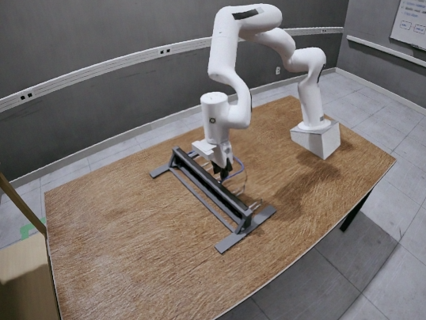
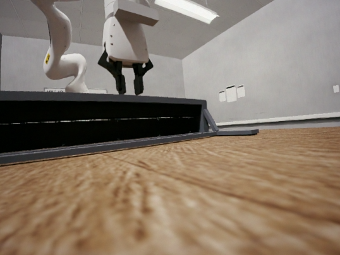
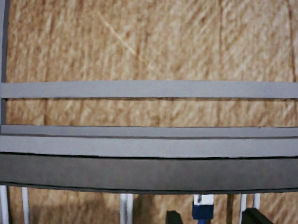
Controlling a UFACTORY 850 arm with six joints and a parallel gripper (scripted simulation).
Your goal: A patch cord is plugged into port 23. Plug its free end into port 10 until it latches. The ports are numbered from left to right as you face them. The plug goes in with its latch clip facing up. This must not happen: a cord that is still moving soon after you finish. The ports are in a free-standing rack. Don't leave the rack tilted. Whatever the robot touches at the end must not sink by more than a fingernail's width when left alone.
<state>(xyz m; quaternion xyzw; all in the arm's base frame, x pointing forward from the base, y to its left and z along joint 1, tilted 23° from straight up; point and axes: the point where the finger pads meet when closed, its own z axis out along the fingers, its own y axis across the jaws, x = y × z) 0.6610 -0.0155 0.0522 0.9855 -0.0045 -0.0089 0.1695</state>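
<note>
My hand is 5 cm above the plug and 2 cm short of it.
</note>
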